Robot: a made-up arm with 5 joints. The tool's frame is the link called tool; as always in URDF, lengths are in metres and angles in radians.
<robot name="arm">
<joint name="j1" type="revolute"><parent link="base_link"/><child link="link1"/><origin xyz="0.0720 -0.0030 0.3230" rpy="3.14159 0.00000 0.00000"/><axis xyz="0 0 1"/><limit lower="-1.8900" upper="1.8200" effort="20" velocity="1.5"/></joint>
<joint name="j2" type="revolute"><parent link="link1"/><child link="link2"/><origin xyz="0.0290 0.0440 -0.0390" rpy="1.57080 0.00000 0.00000"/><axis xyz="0 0 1"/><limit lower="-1.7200" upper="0.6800" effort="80" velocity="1.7"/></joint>
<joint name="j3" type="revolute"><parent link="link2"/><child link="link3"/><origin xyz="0.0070 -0.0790 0.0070"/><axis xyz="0 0 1"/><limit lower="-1.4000" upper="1.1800" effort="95" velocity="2.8"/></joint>
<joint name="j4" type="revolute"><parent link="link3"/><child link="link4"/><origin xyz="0.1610 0.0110 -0.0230"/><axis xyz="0 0 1"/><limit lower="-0.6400" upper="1.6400" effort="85" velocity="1.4"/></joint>
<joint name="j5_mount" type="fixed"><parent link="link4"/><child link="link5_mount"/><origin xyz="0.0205 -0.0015 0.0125"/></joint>
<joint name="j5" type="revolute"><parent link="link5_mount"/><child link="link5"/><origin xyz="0.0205 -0.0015 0.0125" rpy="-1.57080 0.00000 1.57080"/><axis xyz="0 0 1"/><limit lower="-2.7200" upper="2.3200" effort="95" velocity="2.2"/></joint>
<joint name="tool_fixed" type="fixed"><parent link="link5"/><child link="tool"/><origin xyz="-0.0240 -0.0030 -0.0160" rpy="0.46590 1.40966 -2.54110"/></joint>
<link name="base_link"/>
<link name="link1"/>
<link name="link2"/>
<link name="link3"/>
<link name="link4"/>
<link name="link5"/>
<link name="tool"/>
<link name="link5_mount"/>
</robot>
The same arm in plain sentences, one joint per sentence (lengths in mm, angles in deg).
The arm has five revolute joints in a row. What follows holds with every joint at zero, and every direction is one of the base frame's. The first joint lies 72.0 mm along +x and 3.0 mm along -y and 323.0 mm along +z from the base frame's origin and rotates about -z, from -108.29 to 104.28 deg. The second joint lies 29.0 mm along +x and 44.0 mm along -y and 39.0 mm along +z from the first joint and rotates about +y, from -98.55 to 38.96 deg. The third joint lies 7.0 mm along +x and 7.0 mm along +y and 79.0 mm along +z from the second joint and rotates about +y, from -80.21 to 67.61 deg. The fourth joint lies 161.0 mm along +x and 23.0 mm along -y and 11.0 mm along -z from the third joint and rotates about +y, from -36.67 to 93.97 deg. The fifth joint lies 41.0 mm along +x and 25.0 mm along +y and 3.0 mm along +z from the fourth joint and rotates about -x, from -155.84 to 132.93 deg. The tool frame, which is the frame that the pose is given for, lies 16.0 mm along +x and 3.0 mm along +y and 24.0 mm along +z from the fifth joint; its axes are the base frame's turned by roll -8.06, pitch -7.61 and yaw 5.25 deg (as in URDF: about the fixed x, then y, then z).
